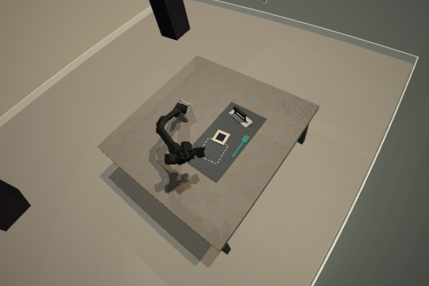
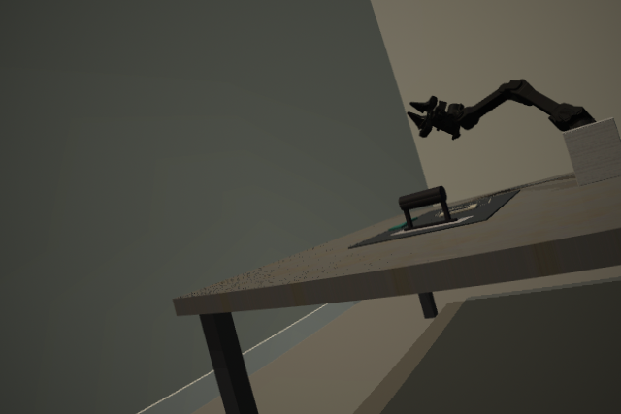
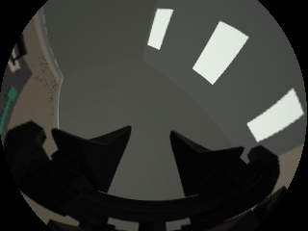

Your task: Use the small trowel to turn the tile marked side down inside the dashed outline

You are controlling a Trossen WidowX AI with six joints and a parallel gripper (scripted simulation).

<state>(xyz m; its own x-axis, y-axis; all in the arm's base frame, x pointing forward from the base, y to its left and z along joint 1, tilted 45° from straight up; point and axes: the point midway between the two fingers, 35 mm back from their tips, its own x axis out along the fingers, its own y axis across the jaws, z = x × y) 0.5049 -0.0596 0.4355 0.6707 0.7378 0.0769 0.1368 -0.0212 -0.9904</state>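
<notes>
Right now the black-handled float is 140 mm behind my gripper tip, 540 mm to the left of it and 370 mm below it. The rest, counted from my gripper tip: dark mat 110 mm behind, 310 mm to the left, 430 mm below; green trowel 30 mm ahead, 330 mm to the left, 410 mm below; cream tile 140 mm behind, 300 mm to the left, 410 mm below.
</notes>
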